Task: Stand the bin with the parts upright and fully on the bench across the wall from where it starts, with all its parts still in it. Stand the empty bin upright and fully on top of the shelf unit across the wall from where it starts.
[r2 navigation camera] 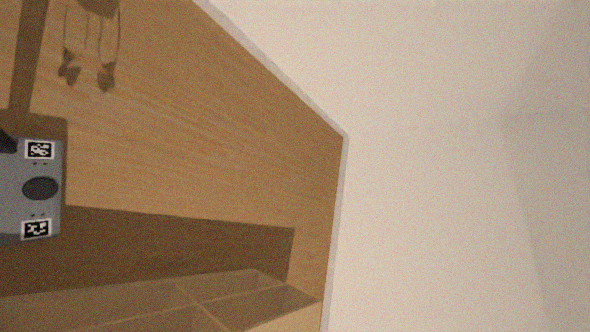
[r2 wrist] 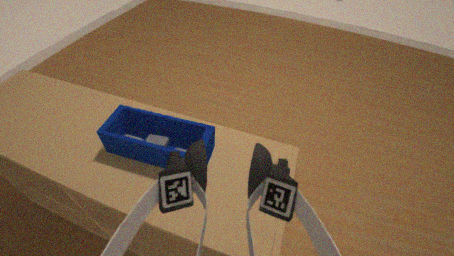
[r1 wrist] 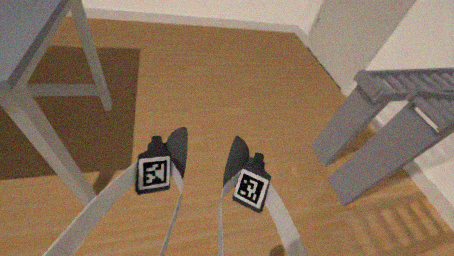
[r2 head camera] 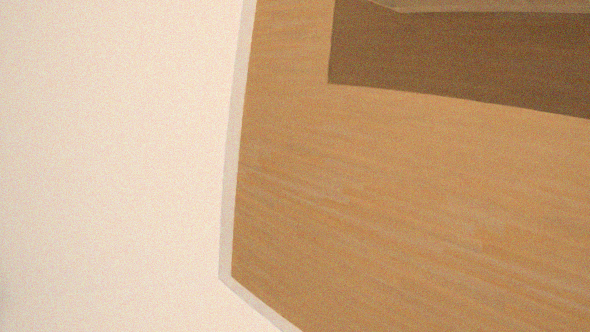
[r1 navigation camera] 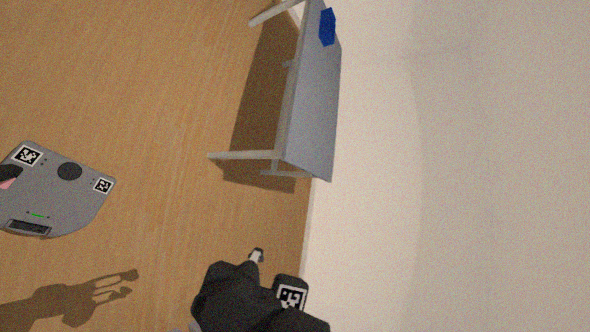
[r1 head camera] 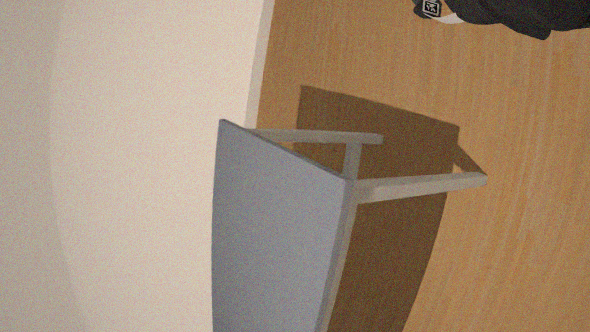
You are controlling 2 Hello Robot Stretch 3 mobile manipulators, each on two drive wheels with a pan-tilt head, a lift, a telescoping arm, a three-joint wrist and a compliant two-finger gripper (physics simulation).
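Observation:
In the r2 wrist view a blue bin (r2 wrist: 132, 148) with light parts inside stands upright on the wooden top of the shelf unit (r2 wrist: 45, 112) (r2 navigation camera: 295, 316). My r2 gripper (r2 wrist: 228, 168) is open; its left finger overlaps the bin's near right end in this view, and contact cannot be told. Another blue bin (r1 navigation camera: 327, 27) stands at the far end of the grey bench (r1 navigation camera: 312, 110) (r1 head camera: 280, 225) (r1 wrist: 25, 35); its inside cannot be made out. My r1 gripper (r1 wrist: 207, 155) is open, with nothing between its fingers, low beside the bench's near end.
A grey slatted piece of furniture (r1 wrist: 347, 125) on thick legs stands right of the r1 gripper, with a pale door (r1 wrist: 355, 40) behind. The r1 base (r1 navigation camera: 45, 192) shows at left. The r2 base (r2 navigation camera: 42, 167) is close to the shelf unit. A wall (r2 navigation camera: 450, 175) runs beyond, with a corner.

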